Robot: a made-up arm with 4 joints.
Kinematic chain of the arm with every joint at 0, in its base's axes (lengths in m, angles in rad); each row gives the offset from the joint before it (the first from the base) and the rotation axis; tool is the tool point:
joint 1: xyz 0 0 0.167 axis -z
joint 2: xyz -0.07 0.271 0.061 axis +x
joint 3: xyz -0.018 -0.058 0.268 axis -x
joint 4: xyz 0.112 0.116 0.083 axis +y
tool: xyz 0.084 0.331 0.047
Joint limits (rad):
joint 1: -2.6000..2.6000
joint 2: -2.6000..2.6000
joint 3: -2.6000..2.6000
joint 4: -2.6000..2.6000
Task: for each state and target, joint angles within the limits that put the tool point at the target. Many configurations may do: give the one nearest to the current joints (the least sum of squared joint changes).
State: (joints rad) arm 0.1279 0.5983 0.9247 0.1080
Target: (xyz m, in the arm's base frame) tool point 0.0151 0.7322 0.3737
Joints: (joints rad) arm -0.1217 -0.2296 0.3457 -0.0820
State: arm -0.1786 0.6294 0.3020 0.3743
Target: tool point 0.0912 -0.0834 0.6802
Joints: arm 0.2726 1.3909 -0.0196 0.0511
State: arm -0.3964 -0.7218 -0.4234 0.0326
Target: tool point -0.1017 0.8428 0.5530
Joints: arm -0.2488 -0.6335 -0.5155 0.0215
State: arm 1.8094 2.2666 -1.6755 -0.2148
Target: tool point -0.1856 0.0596 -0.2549
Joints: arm 2.2690 1.5105 -2.4590 -0.5186
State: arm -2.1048 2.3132 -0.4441 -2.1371
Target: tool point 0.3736 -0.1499 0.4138
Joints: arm -1.3330 1.5547 -0.7568 -2.0737
